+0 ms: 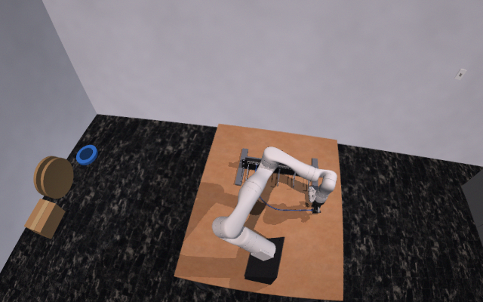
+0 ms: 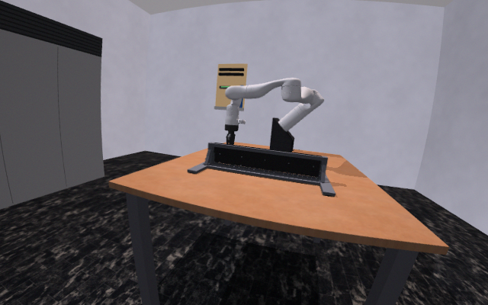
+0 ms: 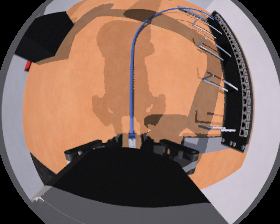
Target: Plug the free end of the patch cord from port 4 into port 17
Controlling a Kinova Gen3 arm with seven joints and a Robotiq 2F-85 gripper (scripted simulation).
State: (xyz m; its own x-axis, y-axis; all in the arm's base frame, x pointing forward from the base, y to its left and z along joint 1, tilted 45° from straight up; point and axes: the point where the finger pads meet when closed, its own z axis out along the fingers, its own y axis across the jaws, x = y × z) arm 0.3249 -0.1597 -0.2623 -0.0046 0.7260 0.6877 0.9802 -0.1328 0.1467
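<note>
My hand is 3 cm above the plug and 1 cm to the left of it.
</note>
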